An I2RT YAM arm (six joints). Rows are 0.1 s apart.
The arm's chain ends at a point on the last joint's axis. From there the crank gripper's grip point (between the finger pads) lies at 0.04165 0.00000 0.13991 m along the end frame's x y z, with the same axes.
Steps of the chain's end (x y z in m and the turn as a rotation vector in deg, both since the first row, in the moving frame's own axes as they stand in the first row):
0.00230, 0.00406, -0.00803, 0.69, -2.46, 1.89
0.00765, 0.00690, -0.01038, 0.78, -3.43, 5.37
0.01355, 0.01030, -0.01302, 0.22, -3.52, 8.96
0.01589, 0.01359, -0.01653, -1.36, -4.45, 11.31
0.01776, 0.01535, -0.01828, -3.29, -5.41, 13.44
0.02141, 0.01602, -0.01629, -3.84, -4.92, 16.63
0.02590, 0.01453, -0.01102, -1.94, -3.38, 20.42
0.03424, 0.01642, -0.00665, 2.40, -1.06, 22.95
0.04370, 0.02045, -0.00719, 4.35, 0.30, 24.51
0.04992, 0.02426, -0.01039, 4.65, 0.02, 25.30
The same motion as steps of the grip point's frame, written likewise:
-0.00374, 0.00364, -0.00637, 0.69, -2.46, 1.89
-0.00088, 0.00849, -0.00813, 0.78, -3.43, 5.37
0.00445, 0.01557, -0.01073, 0.22, -3.52, 8.96
0.00385, 0.02401, -0.01388, -1.36, -4.45, 11.31
0.00244, 0.03153, -0.01552, -3.29, -5.41, 13.44
0.00634, 0.03553, -0.01400, -3.84, -4.92, 16.63
0.01430, 0.03227, -0.00919, -1.94, -3.38, 20.42
0.02958, 0.02642, -0.00570, 2.40, -1.06, 22.95
0.04289, 0.02758, -0.00713, 4.35, 0.30, 24.51
0.04844, 0.03107, -0.01012, 4.65, 0.02, 25.30

